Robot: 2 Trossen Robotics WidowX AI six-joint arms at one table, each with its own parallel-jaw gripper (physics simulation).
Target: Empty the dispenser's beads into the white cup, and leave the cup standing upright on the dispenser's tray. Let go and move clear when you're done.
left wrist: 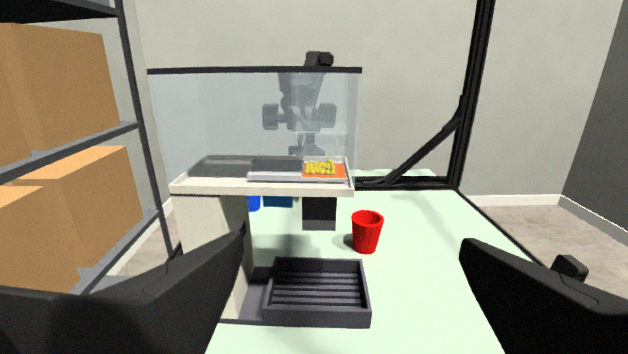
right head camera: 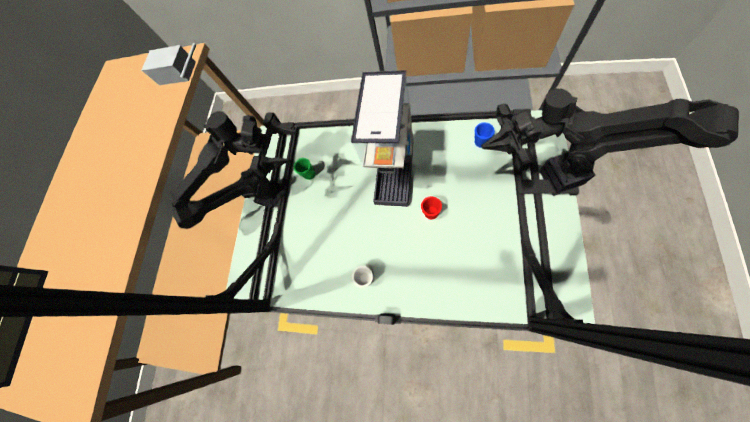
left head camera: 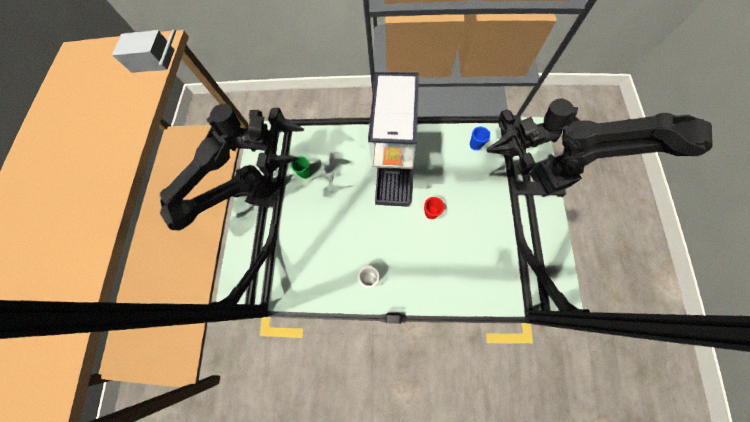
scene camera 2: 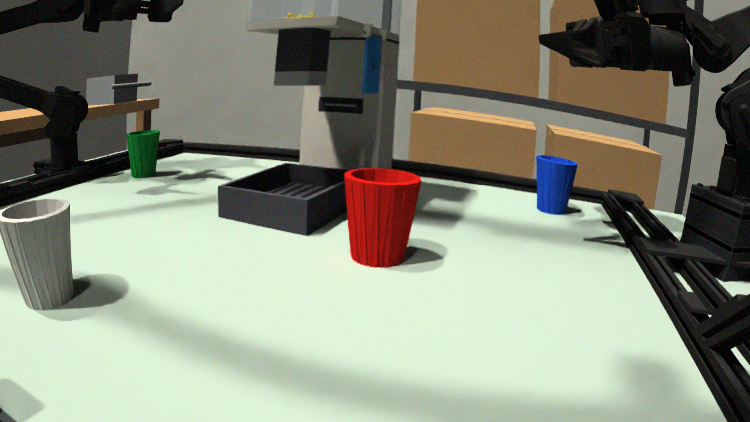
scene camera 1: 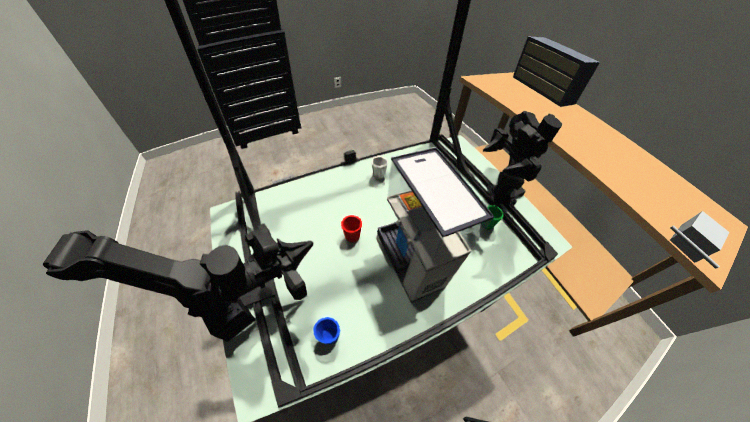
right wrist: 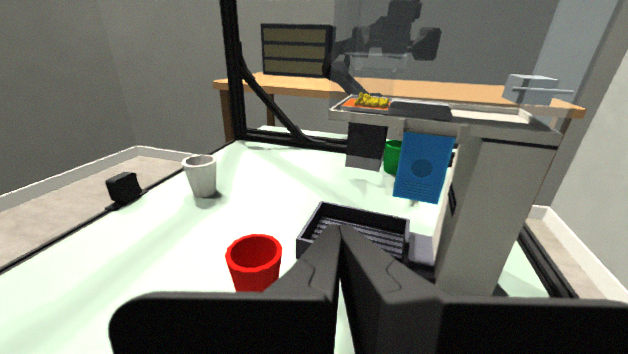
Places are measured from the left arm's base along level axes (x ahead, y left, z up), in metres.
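Pixels of known places: left gripper, fingertip midpoint: [left wrist: 351,245] [right head camera: 293,146] [left head camera: 301,143] [scene camera 1: 493,160] [right wrist: 388,47]; right gripper, fingertip midpoint: [left wrist: 308,127] [right head camera: 481,147] [left head camera: 486,150] [scene camera 2: 539,39] [scene camera 1: 312,242] [right wrist: 337,235]; left arm's base, origin of the base link: [right head camera: 268,193] [left head camera: 261,192] [scene camera 2: 65,167] [scene camera 1: 501,193]; right arm's base, origin of the base link: [right head camera: 572,166] [left head camera: 561,170] [scene camera 2: 739,196] [scene camera 1: 218,307].
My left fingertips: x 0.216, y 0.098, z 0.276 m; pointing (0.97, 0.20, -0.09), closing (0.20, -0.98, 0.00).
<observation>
For each thing: its middle in the pictures, then the offset to it from my left fingertips. "spot": a spot on its surface instead.
- white cup, body centre: [scene camera 2: 40,254] [right wrist: 202,176] [left head camera: 369,277] [right head camera: 364,277] [scene camera 1: 379,168] 0.267 m ahead, 0.277 m right, 0.259 m down
- dispenser, body centre: [scene camera 2: 324,61] [right wrist: 405,147] [left wrist: 284,201] [scene camera 1: 418,228] [right head camera: 389,147] [left head camera: 395,148] 0.239 m ahead, 0.119 m left, 0.115 m down
- dark spout, surface spot: [right wrist: 366,142] spot: 0.268 m ahead, 0.077 m left, 0.108 m down
- red cup, body centre: [scene camera 2: 380,217] [right wrist: 256,274] [left wrist: 366,233] [scene camera 1: 352,230] [right head camera: 431,209] [left head camera: 432,209] 0.406 m ahead, 0.005 m left, 0.259 m down
- green cup, body centre: [scene camera 2: 143,153] [right wrist: 394,157] [scene camera 1: 490,218] [left head camera: 302,168] [right head camera: 306,170] 0.091 m back, 0.028 m left, 0.259 m down
- blue cup, body centre: [scene camera 2: 554,185] [left wrist: 250,195] [scene camera 1: 328,333] [right head camera: 482,136] [left head camera: 478,139] 0.505 m ahead, 0.319 m left, 0.259 m down
- blue panel, body centre: [right wrist: 421,167] [scene camera 2: 372,63] [left wrist: 276,184] [scene camera 1: 402,241] 0.291 m ahead, 0.152 m left, 0.115 m down
The white cup [left head camera: 368,276] [right head camera: 362,276] [scene camera 1: 379,167] [scene camera 2: 39,257] [right wrist: 201,175] stands upright near the table edge at the bottom of the head views. The dispenser [scene camera 2: 340,136] [left wrist: 210,220] [right wrist: 490,215] stands at the back, with a clear hopper. Yellow beads [scene camera 2: 300,15] [left wrist: 320,167] [right wrist: 372,100] lie in it over an orange patch, above a dark spout [left wrist: 319,212] [right wrist: 366,142]. The dark slatted tray [left head camera: 393,203] [scene camera 2: 262,214] [left wrist: 320,317] holds no cup. My left gripper [left head camera: 297,142] [left wrist: 351,245] is open, above the green cup's side. My right gripper [left head camera: 490,150] [scene camera 2: 541,37] [right wrist: 337,235] is shut and empty, near the blue cup in the head views.
A red cup [left head camera: 434,207] [scene camera 2: 381,220] [left wrist: 366,232] stands beside the tray. A green cup [left head camera: 301,167] [scene camera 2: 143,153] stands at the left, a blue cup [left head camera: 479,138] [scene camera 2: 555,184] at the back right. A blue panel [scene camera 2: 372,65] [right wrist: 424,165] is on the dispenser. Black frame posts flank the table.
</observation>
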